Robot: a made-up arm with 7 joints. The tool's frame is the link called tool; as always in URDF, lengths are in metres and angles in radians. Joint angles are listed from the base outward. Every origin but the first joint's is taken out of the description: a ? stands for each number. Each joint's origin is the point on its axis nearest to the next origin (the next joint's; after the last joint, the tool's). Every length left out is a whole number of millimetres.
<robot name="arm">
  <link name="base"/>
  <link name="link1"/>
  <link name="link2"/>
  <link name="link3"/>
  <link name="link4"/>
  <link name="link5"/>
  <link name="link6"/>
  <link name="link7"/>
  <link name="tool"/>
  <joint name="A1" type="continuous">
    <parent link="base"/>
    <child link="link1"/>
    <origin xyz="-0.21 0.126 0.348" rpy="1.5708 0 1.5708"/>
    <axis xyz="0 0 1"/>
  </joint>
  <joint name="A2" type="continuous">
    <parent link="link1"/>
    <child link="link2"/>
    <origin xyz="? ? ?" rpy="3.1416 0 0"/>
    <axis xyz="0 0 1"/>
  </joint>
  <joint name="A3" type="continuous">
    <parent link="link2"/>
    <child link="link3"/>
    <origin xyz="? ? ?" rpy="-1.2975 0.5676 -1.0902"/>
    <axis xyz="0 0 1"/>
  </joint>
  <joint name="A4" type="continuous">
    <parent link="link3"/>
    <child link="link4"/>
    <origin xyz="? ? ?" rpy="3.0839 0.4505 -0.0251"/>
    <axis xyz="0 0 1"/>
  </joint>
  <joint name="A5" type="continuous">
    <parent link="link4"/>
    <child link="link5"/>
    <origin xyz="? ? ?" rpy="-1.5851 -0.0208 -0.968"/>
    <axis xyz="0 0 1"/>
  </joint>
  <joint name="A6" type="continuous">
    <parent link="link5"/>
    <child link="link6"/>
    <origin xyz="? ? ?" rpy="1.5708 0 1.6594"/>
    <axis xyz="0 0 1"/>
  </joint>
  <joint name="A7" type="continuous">
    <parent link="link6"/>
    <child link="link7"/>
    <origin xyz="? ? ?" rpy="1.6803 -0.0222 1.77"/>
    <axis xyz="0 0 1"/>
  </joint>
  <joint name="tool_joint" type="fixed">
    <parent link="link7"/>
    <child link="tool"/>
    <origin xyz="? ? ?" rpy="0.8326 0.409 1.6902"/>
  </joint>
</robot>
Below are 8 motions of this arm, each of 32 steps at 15 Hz.
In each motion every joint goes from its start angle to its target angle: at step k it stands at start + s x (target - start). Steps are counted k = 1, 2, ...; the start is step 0. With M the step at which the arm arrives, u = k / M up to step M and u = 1 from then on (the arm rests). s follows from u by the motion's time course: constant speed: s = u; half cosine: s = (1 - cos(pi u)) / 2; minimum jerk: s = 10 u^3 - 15 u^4 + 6 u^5.
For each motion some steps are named. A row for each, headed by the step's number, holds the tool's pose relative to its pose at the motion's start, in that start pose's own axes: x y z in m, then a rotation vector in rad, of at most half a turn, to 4 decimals.
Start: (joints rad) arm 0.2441 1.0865 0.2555 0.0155 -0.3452 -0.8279 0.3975
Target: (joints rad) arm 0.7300 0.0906 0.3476 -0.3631 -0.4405 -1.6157 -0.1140
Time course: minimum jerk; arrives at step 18
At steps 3, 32:
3: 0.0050 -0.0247 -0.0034 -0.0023 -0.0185 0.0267
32: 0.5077 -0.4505 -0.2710 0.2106 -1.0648 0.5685

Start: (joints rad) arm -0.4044 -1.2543 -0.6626 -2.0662 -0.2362 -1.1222 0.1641
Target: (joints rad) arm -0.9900 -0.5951 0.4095 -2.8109 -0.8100 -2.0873 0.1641
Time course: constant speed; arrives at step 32
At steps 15, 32:
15: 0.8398 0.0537 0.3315 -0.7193 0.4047 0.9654
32: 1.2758 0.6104 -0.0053 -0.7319 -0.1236 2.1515

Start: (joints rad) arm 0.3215 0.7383 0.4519 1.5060 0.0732 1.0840 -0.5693
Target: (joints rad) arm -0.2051 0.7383 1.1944 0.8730 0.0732 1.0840 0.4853
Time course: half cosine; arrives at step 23
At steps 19, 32:
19: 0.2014 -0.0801 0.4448 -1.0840 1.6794 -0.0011
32: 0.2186 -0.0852 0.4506 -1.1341 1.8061 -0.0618

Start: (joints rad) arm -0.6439 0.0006 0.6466 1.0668 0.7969 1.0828 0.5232
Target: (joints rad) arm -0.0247 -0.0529 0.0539 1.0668 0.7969 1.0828 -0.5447
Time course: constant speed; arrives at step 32
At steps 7, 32:
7: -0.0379 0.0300 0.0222 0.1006 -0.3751 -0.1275
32: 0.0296 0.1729 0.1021 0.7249 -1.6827 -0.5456

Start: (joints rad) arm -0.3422 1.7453 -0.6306 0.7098 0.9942 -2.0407 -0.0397
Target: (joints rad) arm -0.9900 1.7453 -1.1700 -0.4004 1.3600 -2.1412 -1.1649
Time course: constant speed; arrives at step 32
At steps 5, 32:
5: -0.0860 -0.0094 -0.1443 0.2042 -0.2236 -0.1942
32: 0.0559 0.3815 -0.6307 1.4151 -1.2662 -1.3648

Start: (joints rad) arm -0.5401 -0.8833 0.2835 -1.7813 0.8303 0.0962 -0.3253
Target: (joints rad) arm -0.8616 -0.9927 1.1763 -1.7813 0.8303 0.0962 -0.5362
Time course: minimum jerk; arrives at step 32
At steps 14, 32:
14: 0.0367 -0.0885 -0.0155 0.3217 0.1536 -0.1480
32: 0.0565 -0.2094 -0.0877 0.8364 0.3925 -0.4051

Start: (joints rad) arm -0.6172 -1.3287 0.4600 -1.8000 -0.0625 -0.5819 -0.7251
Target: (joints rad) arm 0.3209 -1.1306 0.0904 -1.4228 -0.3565 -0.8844 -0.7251
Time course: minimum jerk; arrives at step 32
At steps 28, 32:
28: -0.3950 -0.0199 -0.3105 -0.1158 -0.9241 -0.2182
32: -0.3980 -0.0213 -0.3198 -0.1120 -0.9366 -0.2232

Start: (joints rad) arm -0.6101 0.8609 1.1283 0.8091 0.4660 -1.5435 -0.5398
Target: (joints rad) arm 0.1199 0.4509 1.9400 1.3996 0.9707 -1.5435 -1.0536
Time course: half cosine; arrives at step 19
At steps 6, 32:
6: -0.0777 -0.0494 -0.1127 0.2693 -0.1465 -0.1991
32: -0.2841 0.0601 -0.4337 1.0274 -0.6361 -1.2305

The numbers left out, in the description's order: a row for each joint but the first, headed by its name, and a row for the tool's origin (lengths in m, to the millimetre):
A2: 0.019 -0.007 0
A3: 0.257 0.162 0
A4: 0.296 0.13 0
A5: -0.1 0.159 0
A6: 0.077 0.086 0
A7: -0.287 -0.069 0
tool: 0.308 -0.188 0

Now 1 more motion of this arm.
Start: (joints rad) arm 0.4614 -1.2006 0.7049 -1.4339 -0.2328 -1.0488 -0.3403
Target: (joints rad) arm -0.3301 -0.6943 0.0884 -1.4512 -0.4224 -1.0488 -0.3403
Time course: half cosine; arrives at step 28
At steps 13, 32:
13: -0.0032 0.0538 0.0540 0.0426 0.5522 -0.3183
32: 0.1825 0.1654 0.1842 -0.0830 1.2729 -0.6618

